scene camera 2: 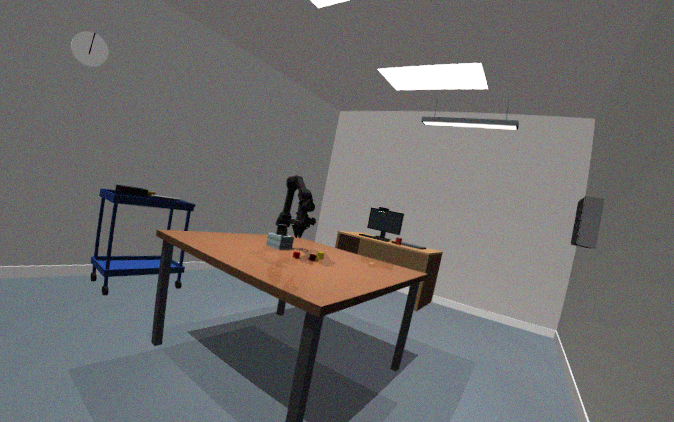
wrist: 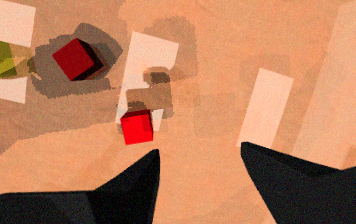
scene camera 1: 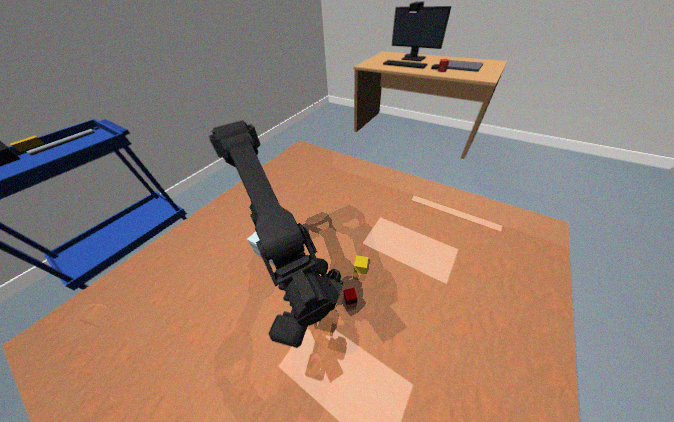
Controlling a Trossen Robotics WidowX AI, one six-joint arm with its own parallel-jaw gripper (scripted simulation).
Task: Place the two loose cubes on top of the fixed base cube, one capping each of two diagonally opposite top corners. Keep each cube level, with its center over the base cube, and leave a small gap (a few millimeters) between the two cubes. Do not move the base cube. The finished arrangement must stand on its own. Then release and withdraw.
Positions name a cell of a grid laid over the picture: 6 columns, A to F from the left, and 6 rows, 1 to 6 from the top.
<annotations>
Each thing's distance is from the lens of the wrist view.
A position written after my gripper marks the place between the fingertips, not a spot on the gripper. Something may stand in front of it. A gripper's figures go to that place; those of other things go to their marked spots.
my gripper (wrist: D5): 0.12 m
red cube (wrist: B2): 0.21 m
</annotations>
